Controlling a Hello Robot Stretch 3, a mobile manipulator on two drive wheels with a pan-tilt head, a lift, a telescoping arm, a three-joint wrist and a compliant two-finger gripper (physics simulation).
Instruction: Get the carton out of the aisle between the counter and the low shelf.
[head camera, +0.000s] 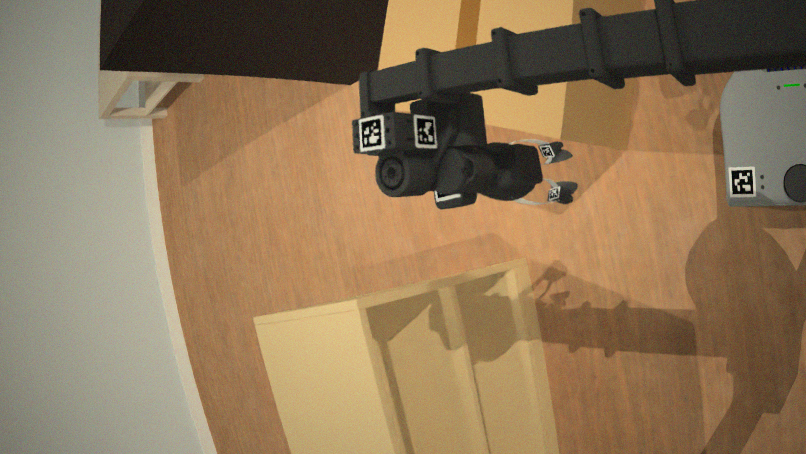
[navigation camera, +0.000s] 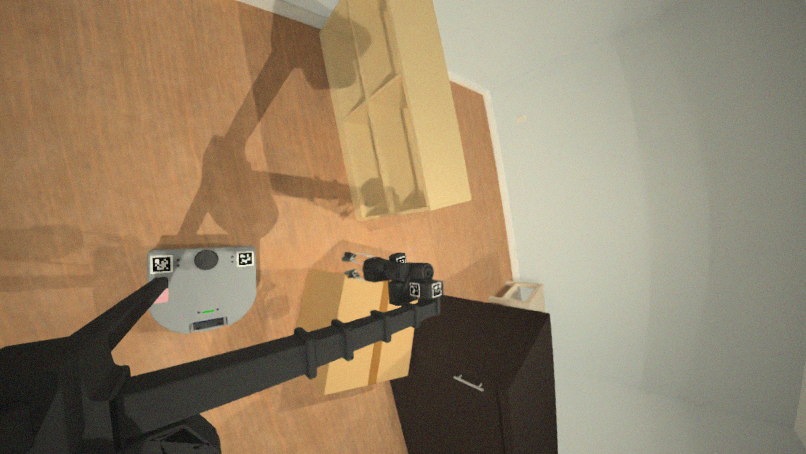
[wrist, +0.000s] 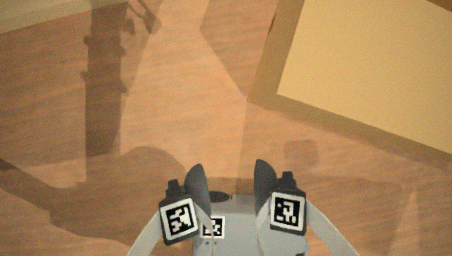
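Where they show: gripper, fingertip midpoint: (head camera: 567, 172) (navigation camera: 345, 264); robot's base, origin of the base link: (head camera: 797, 181) (navigation camera: 206, 258).
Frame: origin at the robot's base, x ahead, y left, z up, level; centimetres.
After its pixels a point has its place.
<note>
The tan carton (head camera: 524, 112) {z 40.6, x -14.0, y -51.9 cm} (navigation camera: 360, 296) {z 40.6, x -18.3, y -52.0 cm} (wrist: 370, 65), with a brown tape stripe, stands on the floor beside the dark counter (head camera: 236, 39) {z 58.6, x -43.0, y -118.9 cm} (navigation camera: 451, 349) {z 59.4, x -49.2, y -90.0 cm}. My arm crosses above it and hides part of it; whether it touches the counter cannot be told. The pale low shelf (head camera: 321, 360) {z 61.0, x 31.0, y -88.0 cm} (navigation camera: 439, 140) {z 61.0, x 51.9, y -85.7 cm} (wrist: 30, 10) stands across the aisle, with bare floor between it and the carton. My gripper (head camera: 565, 172) {z 55.8, x -2.2, y -37.4 cm} (navigation camera: 348, 265) {z 55.8, x -2.2, y -37.4 cm} (wrist: 230, 181) {z 55.8, x -2.2, y -37.4 cm} is open and empty. It hangs beside the carton's shelf-side edge, fingers pointing back toward my base.
My grey base (head camera: 750, 135) {z 16.0, x -9.4, y -10.4 cm} (navigation camera: 208, 287) {z 15.9, x -10.0, y -0.4 cm} stands on the wood floor, off the carton's end away from the wall. My extended arm (head camera: 535, 62) {z 91.6, x -9.7, y -22.8 cm} (navigation camera: 253, 355) {z 91.1, x -8.2, y -4.3 cm} reaches over the carton. A small light wooden frame (head camera: 107, 101) {z 45.0, x -63.1, y -284.0 cm} (navigation camera: 537, 298) {z 45.1, x -69.0, y -277.8 cm} stands by the wall near the counter.
</note>
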